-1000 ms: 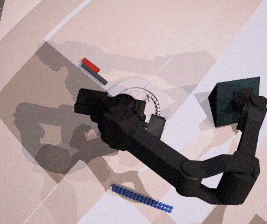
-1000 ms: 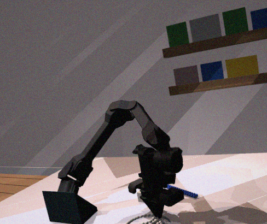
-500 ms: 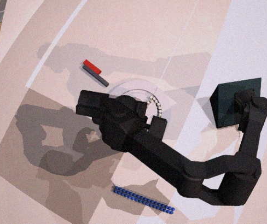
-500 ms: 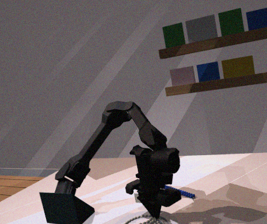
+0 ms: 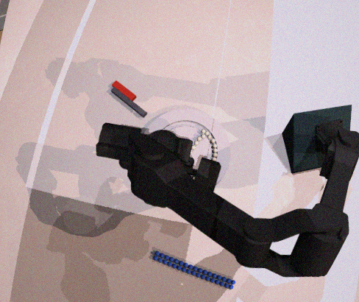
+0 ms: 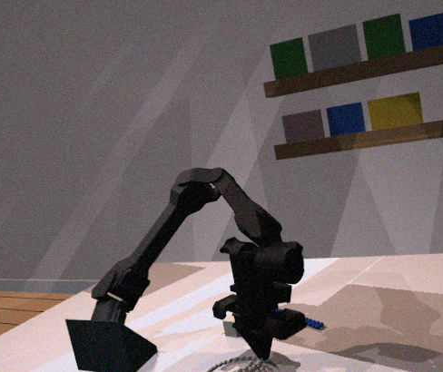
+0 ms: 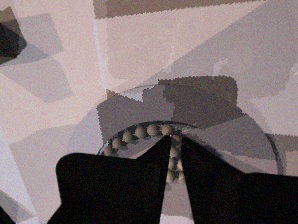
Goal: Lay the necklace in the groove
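My gripper tip is now 50 mm to the left of the round bead board, 30 mm past it and 10 mm above it. The rest, counted from my gripper tip: small beige cube: 140 mm to the left, 110 mm behind; grey block: 210 mm to the right, 80 mm ahead, 20 mm below.
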